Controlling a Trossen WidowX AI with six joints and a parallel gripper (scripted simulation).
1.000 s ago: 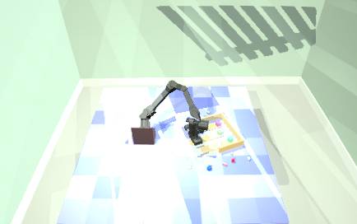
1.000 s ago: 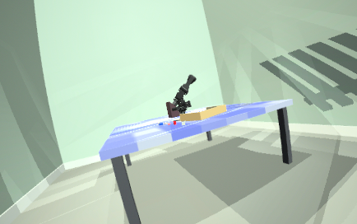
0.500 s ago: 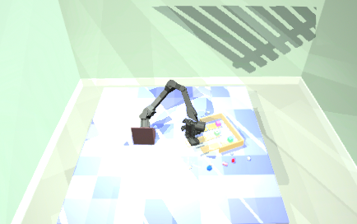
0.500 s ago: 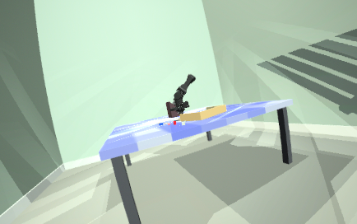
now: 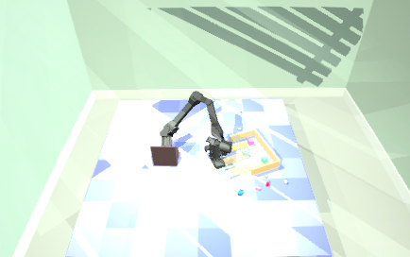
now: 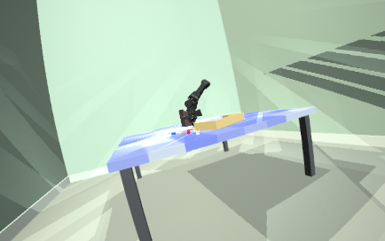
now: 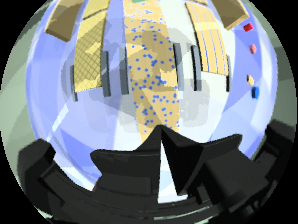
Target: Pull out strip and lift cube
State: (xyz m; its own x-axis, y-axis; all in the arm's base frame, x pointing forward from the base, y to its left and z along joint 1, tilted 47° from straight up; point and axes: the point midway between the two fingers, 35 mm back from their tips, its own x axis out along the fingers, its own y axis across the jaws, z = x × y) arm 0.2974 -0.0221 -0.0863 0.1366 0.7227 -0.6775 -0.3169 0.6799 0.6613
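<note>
My gripper tip is now 200 mm short of the labelled cube, 80 mm to the right of it and 20 mm below it. Round my gripper tip: magenta cube 250 mm ahead, 180 mm to the left, 20 mm above; then green cube 310 mm ahead, 20 mm above, 10 mm to the left.
</note>
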